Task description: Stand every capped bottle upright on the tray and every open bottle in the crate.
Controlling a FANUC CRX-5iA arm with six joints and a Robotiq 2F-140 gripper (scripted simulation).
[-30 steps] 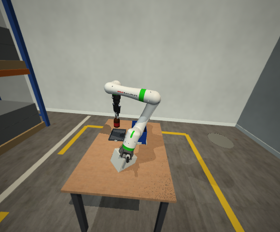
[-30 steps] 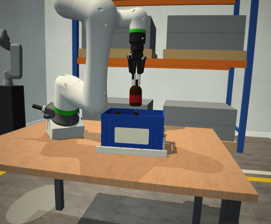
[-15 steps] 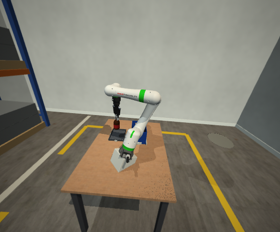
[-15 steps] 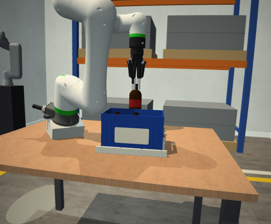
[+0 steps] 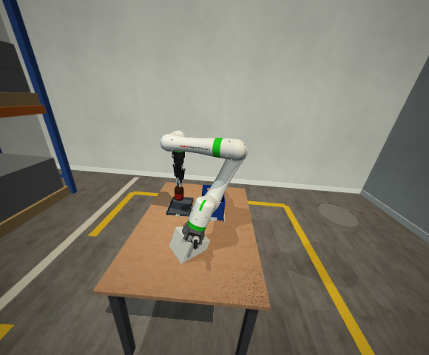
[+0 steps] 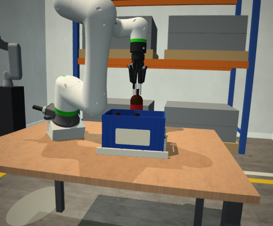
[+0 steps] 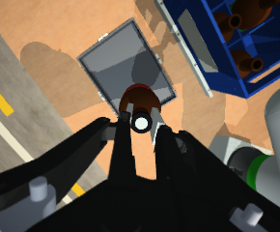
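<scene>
My gripper is now 7 cm above the brown capped bottle. From my hand the other things lie so: blue crate 27 cm to the right, 19 cm below, 2 cm ahead; then dark tray 26 cm below, 5 cm ahead; then open bottle 23 cm to the right, 18 cm below, 2 cm ahead.
</scene>
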